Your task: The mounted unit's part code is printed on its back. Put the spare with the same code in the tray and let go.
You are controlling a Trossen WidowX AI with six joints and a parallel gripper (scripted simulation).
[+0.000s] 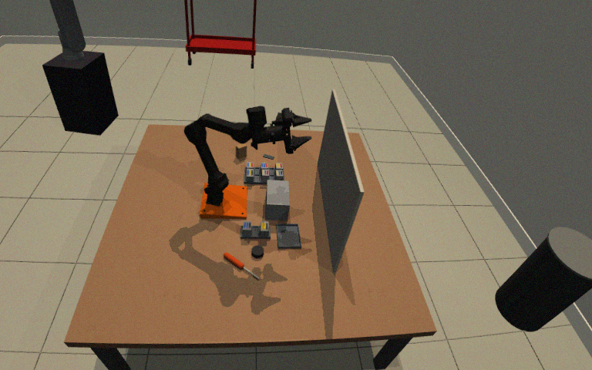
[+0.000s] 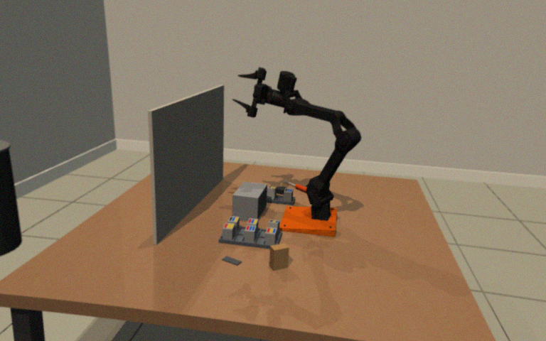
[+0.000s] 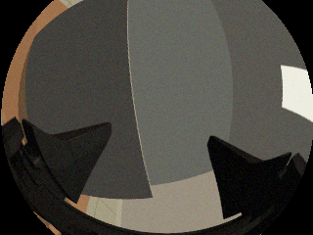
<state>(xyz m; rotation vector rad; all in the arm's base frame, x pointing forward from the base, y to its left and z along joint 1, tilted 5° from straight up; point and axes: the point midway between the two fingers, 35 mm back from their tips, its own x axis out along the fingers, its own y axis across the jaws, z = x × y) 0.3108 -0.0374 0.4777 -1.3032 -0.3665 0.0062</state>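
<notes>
My gripper tip is 18 cm past the grey spare, 23 cm to the right of it and 44 cm above it. From my gripper tip the other things lie so: grey mounted unit 10 cm behind, 6 cm to the left, 43 cm below; then dark grey tray 2 cm behind, 11 cm to the right, 48 cm below; then tall grey panel 13 cm ahead, 8 cm to the left, 26 cm below.
</notes>
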